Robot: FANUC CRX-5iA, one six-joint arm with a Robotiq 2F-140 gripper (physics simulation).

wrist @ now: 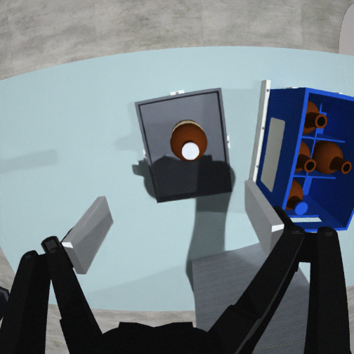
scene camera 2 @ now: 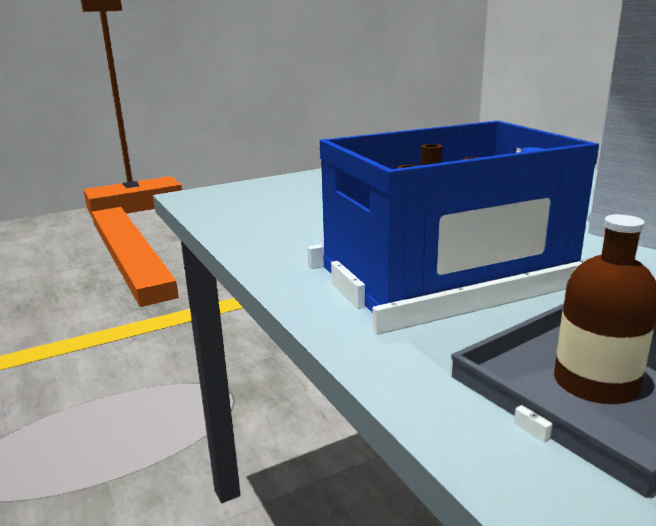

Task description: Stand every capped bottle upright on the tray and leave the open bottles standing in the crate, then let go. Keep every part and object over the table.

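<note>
A brown bottle with a white cap [scene camera 2: 606,306] [wrist: 188,141] stands upright on the dark grey tray [scene camera 2: 525,356] [wrist: 160,120]. The blue crate [scene camera 2: 350,241] [wrist: 293,120] stands beside the tray. In it, three open brown bottles show in the wrist view: one [wrist: 311,111] at the far end, one [wrist: 302,156] by the near wall and one [wrist: 327,154] beside it. A brown bottle with a blue cap [wrist: 301,208] [scene camera 2: 530,149] stands at the crate's other end. My gripper [wrist: 174,203] is wide open and empty, above the table; it does not show in scene camera 2.
White strips [scene camera 2: 470,297] [wrist: 260,132] run along the crate, and small white blocks [scene camera 2: 532,422] [wrist: 177,93] edge the tray. A grey brushed block [scene camera 2: 629,136] [wrist: 235,285] rises by the table [scene camera 2: 262,219] [wrist: 75,125]. An orange stand [scene camera 2: 134,257] is on the floor beyond.
</note>
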